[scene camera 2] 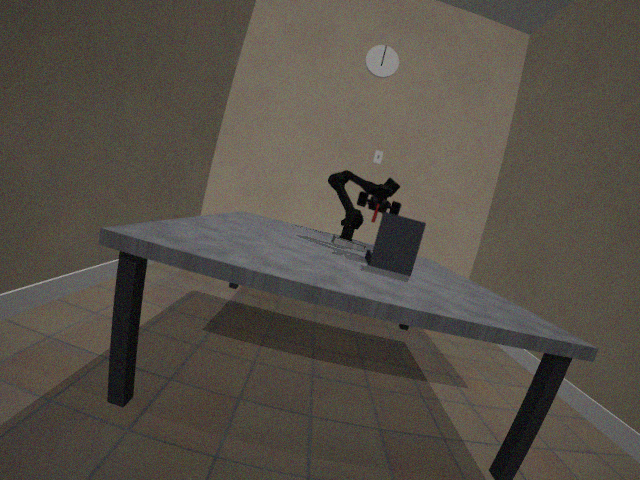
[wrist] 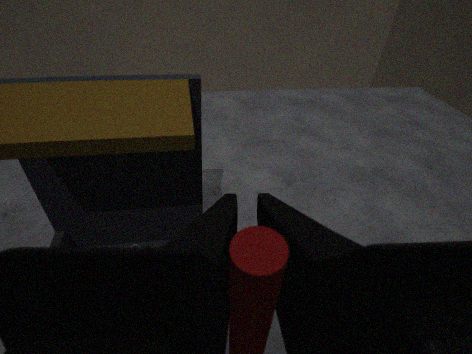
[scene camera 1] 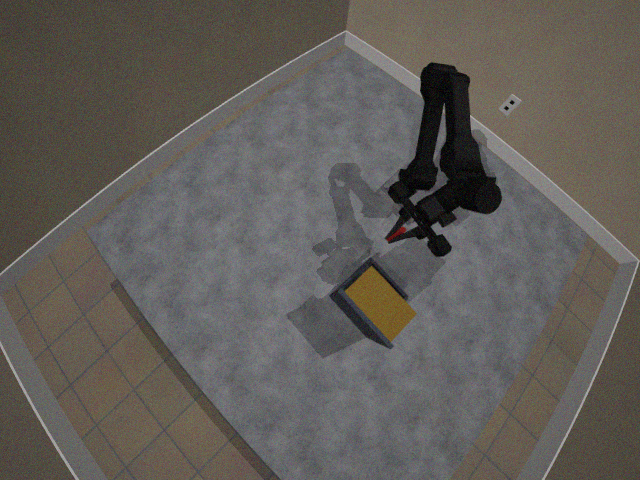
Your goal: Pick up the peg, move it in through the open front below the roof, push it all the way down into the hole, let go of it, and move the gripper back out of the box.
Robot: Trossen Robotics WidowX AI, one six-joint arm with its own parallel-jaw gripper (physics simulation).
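Places are measured from the arm's base along level axes (x ahead, y left, z up), in millimetres.
Where they show: gripper, between the fingertips: [scene camera 2: 376, 209] [wrist: 246, 204] [scene camera 1: 386, 240]; arm's base, origin of its link: [scene camera 2: 345, 238].
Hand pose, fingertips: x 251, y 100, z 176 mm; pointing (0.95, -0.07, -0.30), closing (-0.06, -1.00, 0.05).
Note:
Each offset is from my fingertips to the top centre of the thing. Level surfaces: height alone.
My gripper [scene camera 1: 389, 239] [wrist: 246, 204] is shut on the red peg @[36 mm back, 1 mm left, 23 mm up] [scene camera 1: 397, 234] [scene camera 2: 375, 213] [wrist: 258, 255] and holds it tilted, in the air above the table. The box has dark blue-grey walls [scene camera 1: 361, 317] [scene camera 2: 399, 243] [wrist: 197, 117] and a yellow roof @[64 mm ahead, 92 mm left, 7 mm down] [scene camera 1: 379, 303] [wrist: 95, 112]. My gripper and the peg are outside the box. In the wrist view the box is ahead and to the left of the fingers, with its dark open front below the roof facing the camera. The hole is hidden in these views.
The box stands on a grey mottled table @[209 mm down] [scene camera 1: 206, 248] [scene camera 2: 248, 248] [wrist: 320, 150]. The arm's base stands at the table's far side in the second scene view. Shadows of the arm and the box lie on the table around the box. The table's edge shows beyond the box in the wrist view.

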